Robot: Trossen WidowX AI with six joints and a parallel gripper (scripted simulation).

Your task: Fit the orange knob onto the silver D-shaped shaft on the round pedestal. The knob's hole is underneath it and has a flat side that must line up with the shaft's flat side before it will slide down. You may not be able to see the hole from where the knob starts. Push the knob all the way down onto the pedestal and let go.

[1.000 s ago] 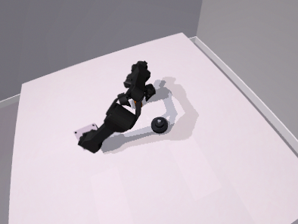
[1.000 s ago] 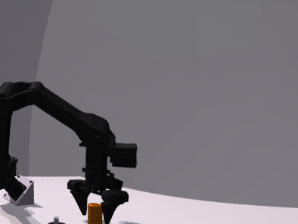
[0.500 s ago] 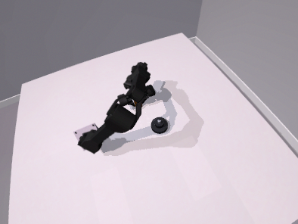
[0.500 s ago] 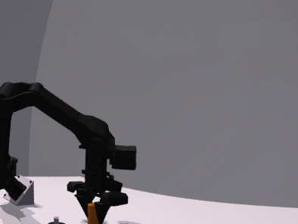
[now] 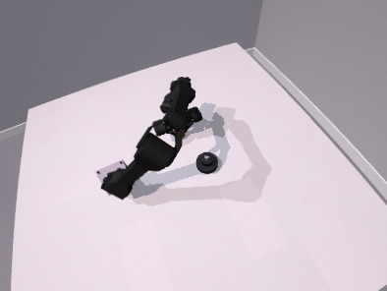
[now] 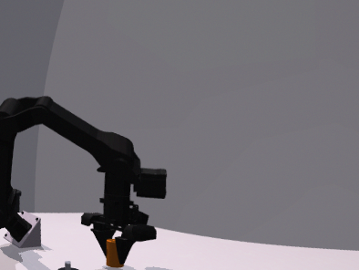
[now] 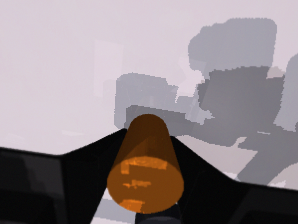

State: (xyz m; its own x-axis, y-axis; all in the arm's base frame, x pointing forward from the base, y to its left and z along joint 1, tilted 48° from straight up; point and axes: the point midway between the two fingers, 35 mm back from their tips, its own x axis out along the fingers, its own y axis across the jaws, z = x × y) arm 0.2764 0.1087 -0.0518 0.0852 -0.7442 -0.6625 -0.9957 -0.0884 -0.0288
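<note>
Now: gripper tip 5 cm short of the round pedestal, 16 cm to the left of it and 1 cm below it. Also, from my gripper tip: orange knob 3 cm above.
</note>
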